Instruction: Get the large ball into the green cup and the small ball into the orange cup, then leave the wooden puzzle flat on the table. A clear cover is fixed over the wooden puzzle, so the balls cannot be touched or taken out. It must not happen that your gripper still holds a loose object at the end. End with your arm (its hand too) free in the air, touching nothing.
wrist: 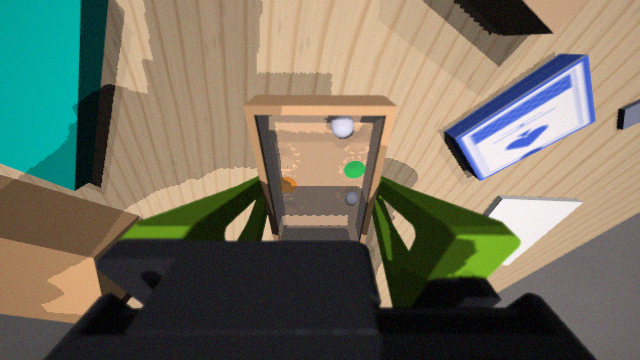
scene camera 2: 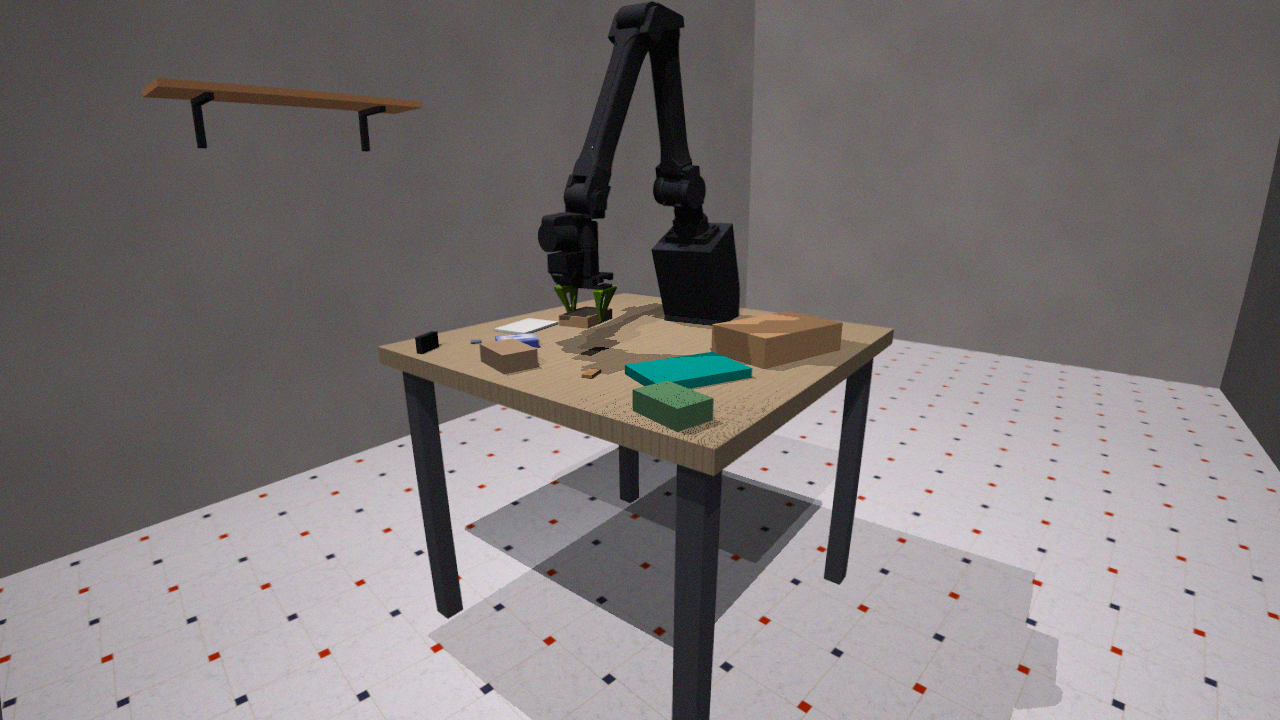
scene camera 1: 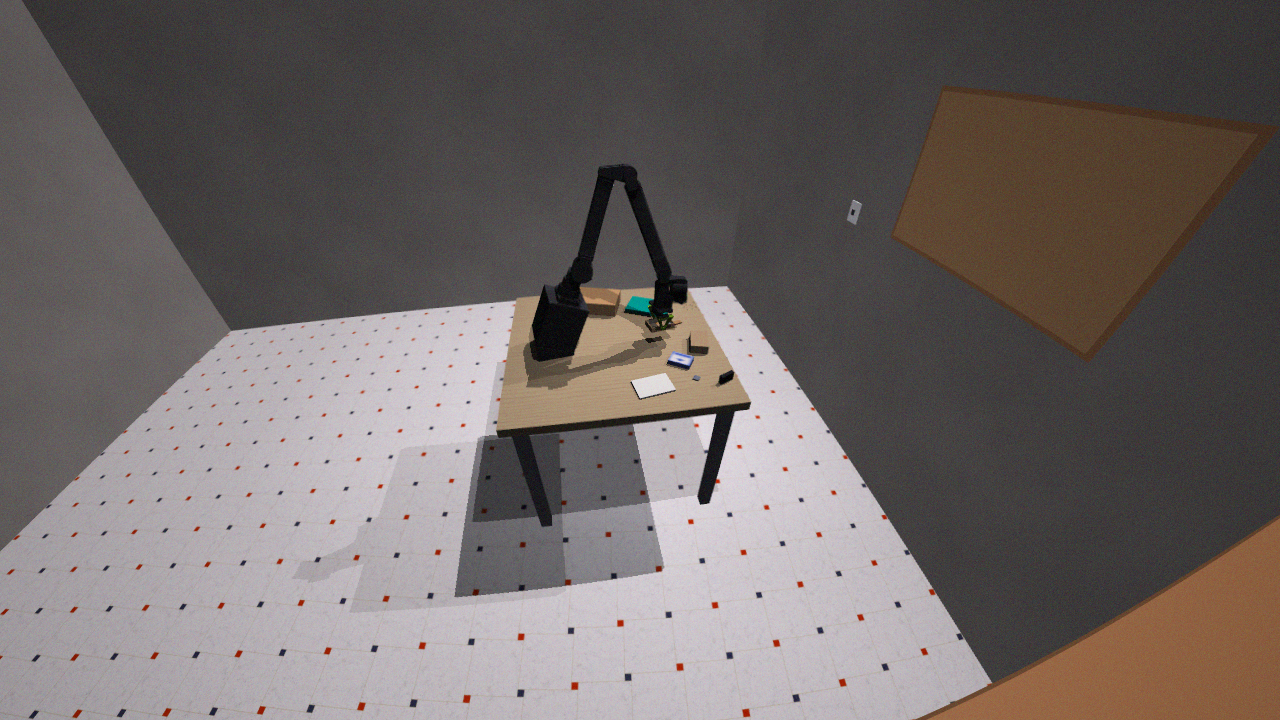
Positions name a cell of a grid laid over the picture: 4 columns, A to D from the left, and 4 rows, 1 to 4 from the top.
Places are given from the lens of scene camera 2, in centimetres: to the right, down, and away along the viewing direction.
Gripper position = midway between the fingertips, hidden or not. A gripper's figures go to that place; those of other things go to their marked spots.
gripper (scene camera 2: B2): -11, -8, 121
wooden puzzle (scene camera 2: B2): -11, -8, 115
